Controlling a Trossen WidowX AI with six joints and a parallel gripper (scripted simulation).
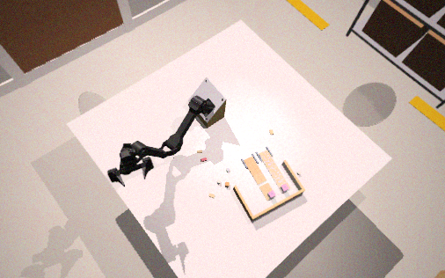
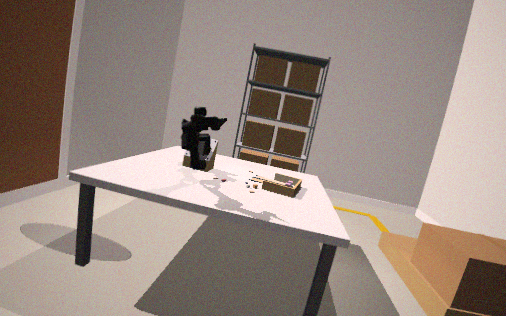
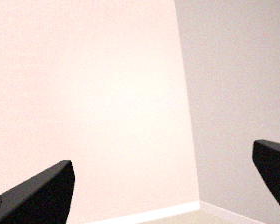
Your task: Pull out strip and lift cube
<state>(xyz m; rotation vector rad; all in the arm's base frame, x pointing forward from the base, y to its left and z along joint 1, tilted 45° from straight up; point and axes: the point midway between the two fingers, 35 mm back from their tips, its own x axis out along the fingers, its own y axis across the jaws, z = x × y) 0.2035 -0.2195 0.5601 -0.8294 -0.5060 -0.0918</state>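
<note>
Right now my gripper tip is 19 cm short of the strip, 57 cm to the right of it and 37 cm above it.
</note>
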